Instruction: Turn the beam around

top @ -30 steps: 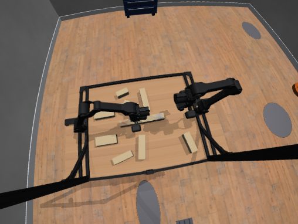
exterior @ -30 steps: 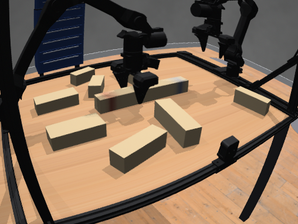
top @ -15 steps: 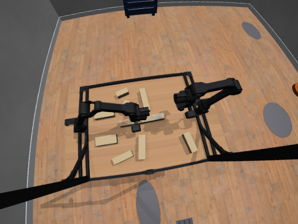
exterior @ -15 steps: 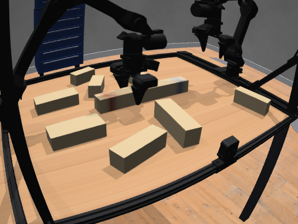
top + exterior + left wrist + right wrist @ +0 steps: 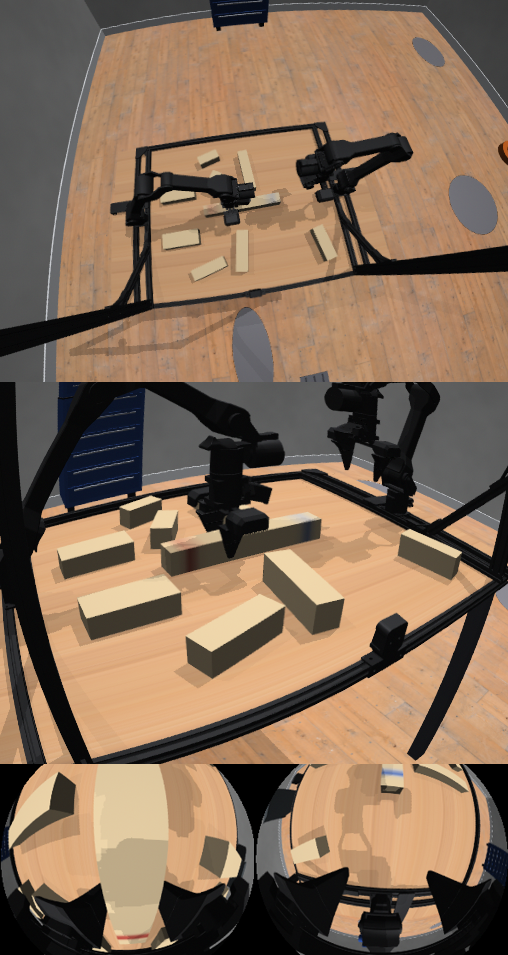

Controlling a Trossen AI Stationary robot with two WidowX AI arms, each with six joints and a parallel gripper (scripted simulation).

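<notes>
The beam is 5 cm to the right of my left hand and 2 cm below it.
</notes>
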